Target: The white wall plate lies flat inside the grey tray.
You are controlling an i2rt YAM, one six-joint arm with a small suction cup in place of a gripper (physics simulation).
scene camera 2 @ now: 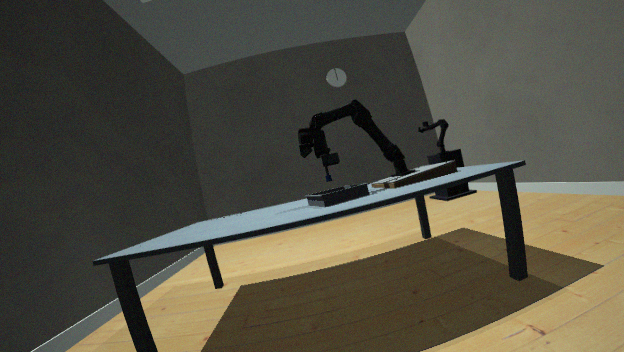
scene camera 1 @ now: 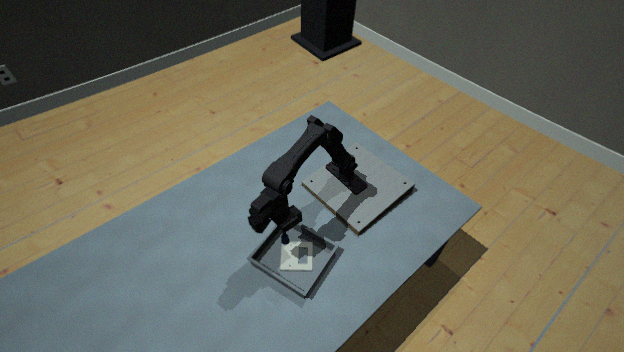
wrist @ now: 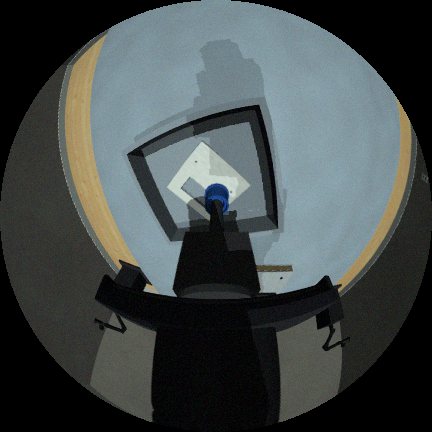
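The white wall plate [scene camera 1: 289,263] [wrist: 200,169], with a rectangular opening and small holes, lies flat on the floor of the grey tray [scene camera 1: 277,277] [scene camera 2: 340,195] [wrist: 268,170]. Arm shadow covers part of it. My suction cup [scene camera 1: 285,239] [scene camera 2: 328,178] [wrist: 217,196] is blue and carries nothing. It hangs above the tray, with a gap to the tray's rim in scene camera 2. In the wrist view it covers a part of the plate beside the opening. The plate does not show in scene camera 2, where the tray's walls hide the inside.
The tray's low walls stand around the plate. A pale square board [scene camera 1: 382,192] [scene camera 2: 431,174] with corner holes lies under the arm's base on the blue-grey table [scene camera 1: 150,280] [scene camera 2: 200,232]. A black pedestal [scene camera 1: 327,25] stands on the floor beyond the table.
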